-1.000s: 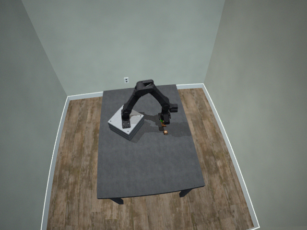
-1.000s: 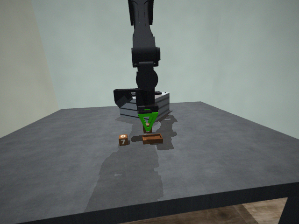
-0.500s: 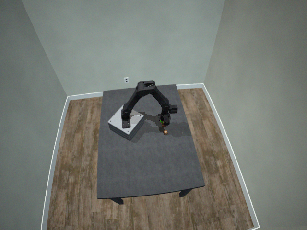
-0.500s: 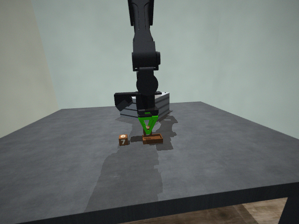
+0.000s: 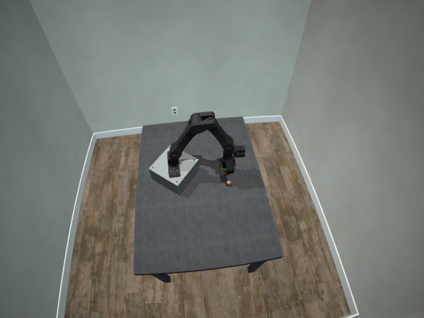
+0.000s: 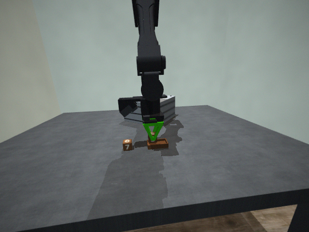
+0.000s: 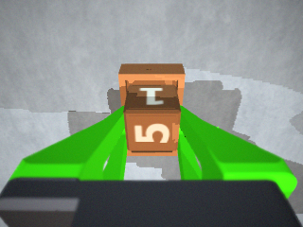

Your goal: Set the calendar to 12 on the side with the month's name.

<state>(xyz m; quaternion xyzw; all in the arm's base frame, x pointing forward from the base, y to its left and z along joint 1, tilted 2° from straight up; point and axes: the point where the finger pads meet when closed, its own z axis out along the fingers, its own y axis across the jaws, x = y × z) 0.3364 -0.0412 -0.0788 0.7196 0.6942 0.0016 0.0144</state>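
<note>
The brown tray lies 30 mm below my hand and 20 mm to the left of it.
</note>
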